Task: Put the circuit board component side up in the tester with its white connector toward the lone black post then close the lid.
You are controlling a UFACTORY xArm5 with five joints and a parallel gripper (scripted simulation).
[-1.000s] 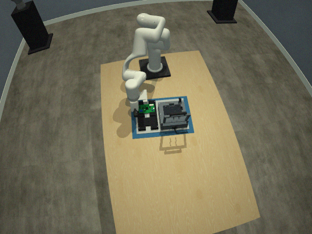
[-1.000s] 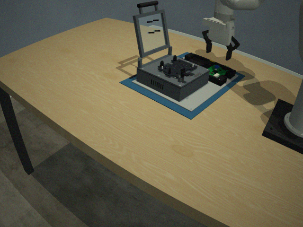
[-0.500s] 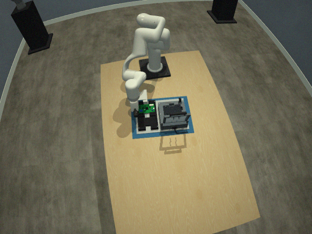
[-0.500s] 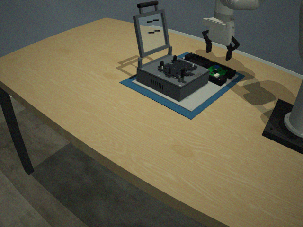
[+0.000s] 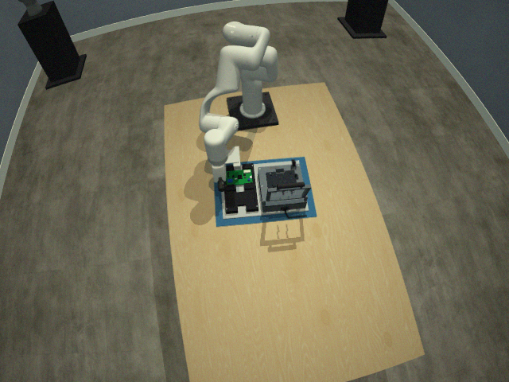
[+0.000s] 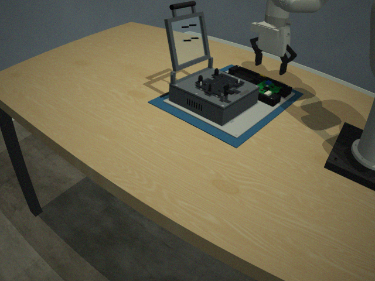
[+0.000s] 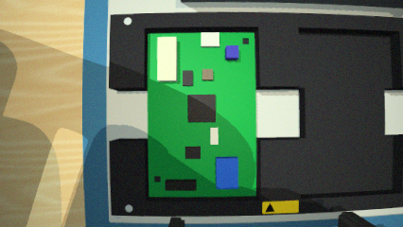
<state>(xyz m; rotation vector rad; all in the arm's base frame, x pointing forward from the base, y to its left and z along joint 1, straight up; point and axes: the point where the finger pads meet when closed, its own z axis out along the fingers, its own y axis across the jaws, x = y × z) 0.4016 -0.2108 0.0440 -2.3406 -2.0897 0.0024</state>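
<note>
Right now the green circuit board is 20 mm behind my hand, 70 mm to the left of it and 40 mm below it. Also, from my hand: black nest: 60 mm ahead, 240 mm to the left, 10 mm above; clear lid: 180 mm ahead, 220 mm to the left, 120 mm above.
</note>
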